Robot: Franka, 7 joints.
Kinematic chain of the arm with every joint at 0, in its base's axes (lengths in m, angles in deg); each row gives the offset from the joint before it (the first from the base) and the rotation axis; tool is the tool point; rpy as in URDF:
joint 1: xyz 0 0 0.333 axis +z
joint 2: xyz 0 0 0 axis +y
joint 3: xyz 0 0 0.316 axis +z
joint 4: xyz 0.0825 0 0 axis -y
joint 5: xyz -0.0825 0 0.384 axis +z
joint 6: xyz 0 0 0 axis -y
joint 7: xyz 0.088 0 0 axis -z
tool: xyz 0 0 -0.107 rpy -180 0 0
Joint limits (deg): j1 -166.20..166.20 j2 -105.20..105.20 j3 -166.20..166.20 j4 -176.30..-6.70 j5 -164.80..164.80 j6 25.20..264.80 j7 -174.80..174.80
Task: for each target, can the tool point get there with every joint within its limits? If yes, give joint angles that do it. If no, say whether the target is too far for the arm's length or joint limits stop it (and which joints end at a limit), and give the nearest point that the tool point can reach.
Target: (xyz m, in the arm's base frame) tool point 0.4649 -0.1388 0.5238
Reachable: yes | joints 80.14 51.99 -122.02 -129.93 91.84 95.44 -48.53
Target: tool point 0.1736 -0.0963 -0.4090
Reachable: no: joint limits stop it (at a limit: joint 2) | nearest point 0.1805 -0.1001 -0.3552 | short by 0.054 m
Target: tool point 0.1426 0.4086 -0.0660
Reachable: yes | joints 41.88 81.98 16.80 -84.59 31.04 59.41 -34.18
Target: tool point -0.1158 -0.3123 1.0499
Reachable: yes | joints 30.89 -44.75 -18.36 -41.83 115.24 191.33 118.65
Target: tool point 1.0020 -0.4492 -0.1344
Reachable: no: too far | nearest point 0.7203 -0.3229 -0.0030 | short by 0.336 m
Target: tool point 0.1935 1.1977 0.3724
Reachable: no: too far | nearest point 0.1368 0.8465 0.3608 | short by 0.356 m
